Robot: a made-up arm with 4 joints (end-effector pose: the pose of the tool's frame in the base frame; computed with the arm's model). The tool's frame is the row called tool. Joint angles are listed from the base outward.
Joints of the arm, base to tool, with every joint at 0 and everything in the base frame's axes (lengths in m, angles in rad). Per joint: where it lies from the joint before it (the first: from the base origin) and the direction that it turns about. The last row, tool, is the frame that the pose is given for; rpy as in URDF.
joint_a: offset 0.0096 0.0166 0.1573 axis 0 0 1
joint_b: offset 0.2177 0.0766 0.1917 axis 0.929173 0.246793 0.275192
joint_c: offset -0.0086 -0.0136 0.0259 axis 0 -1 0
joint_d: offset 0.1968 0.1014 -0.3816 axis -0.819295 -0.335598 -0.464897
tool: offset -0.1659 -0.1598 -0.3 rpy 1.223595 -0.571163 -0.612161
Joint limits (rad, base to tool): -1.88..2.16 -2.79..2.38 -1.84..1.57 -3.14..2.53
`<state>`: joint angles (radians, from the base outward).
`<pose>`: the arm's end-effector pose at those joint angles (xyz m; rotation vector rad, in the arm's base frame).
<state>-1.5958 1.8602 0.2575 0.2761</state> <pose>0.6975 -0.0338 0.3658 -1.7148 2.1612 1.4012</pose>
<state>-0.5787 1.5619 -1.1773 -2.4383</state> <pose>-0.2743 -0.0026 0.4694 -1.0083 -1.5644 0.4348</pose>
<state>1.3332 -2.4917 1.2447 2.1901</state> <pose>-0.0180 0.3550 0.7381 0.0731 1.1251 -0.0911</pose>
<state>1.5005 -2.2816 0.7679 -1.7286</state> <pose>0.3811 0.4306 0.7022 0.1701 -0.2140 1.8497</pose>
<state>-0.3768 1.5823 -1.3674 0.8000</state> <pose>-0.3417 0.0160 0.1574 1.5906 0.3840 0.0842</pose>
